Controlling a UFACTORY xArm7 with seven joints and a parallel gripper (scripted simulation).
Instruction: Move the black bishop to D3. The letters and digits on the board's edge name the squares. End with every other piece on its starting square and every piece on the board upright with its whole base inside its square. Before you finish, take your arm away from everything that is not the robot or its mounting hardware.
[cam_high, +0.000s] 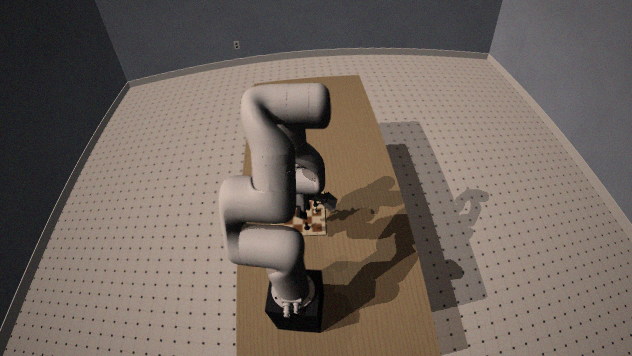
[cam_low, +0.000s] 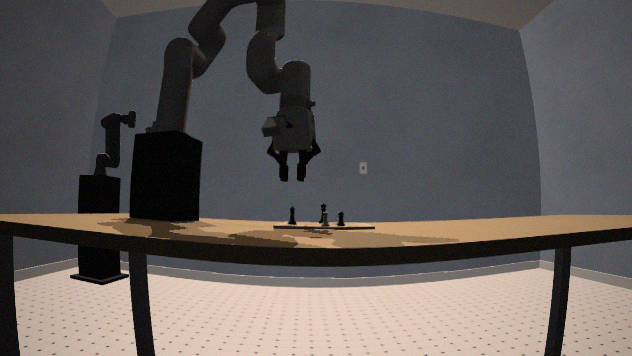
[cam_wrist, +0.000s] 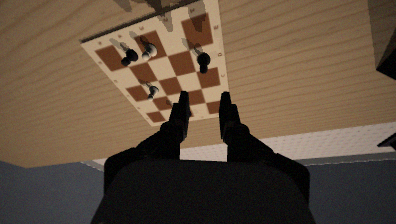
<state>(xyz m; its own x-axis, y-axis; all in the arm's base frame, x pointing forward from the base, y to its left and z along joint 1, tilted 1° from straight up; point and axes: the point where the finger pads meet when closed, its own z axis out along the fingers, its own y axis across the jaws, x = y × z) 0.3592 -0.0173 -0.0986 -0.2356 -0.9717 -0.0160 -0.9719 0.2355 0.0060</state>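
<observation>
Now: hand 10 cm above the black bishop. Also, from my hand: black pawn: 12 cm ahead, 11 cm below, 4 cm to the right; chessboard: 13 cm below, 8 cm ahead, 4 cm to the left.
</observation>
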